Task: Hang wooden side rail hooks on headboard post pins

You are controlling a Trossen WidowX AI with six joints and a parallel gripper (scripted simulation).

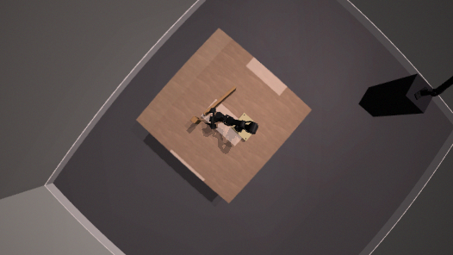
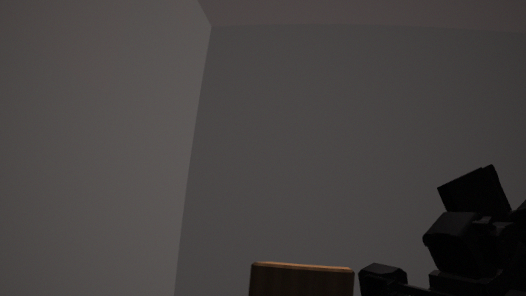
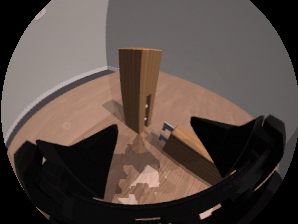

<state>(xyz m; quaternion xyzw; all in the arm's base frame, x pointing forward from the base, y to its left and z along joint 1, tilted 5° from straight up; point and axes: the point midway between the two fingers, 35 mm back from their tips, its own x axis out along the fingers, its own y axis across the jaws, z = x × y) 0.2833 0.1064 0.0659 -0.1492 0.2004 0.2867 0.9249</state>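
My gripper tip is 60 mm short of the wooden headboard post, 70 mm to the right of it and 20 mm above it.
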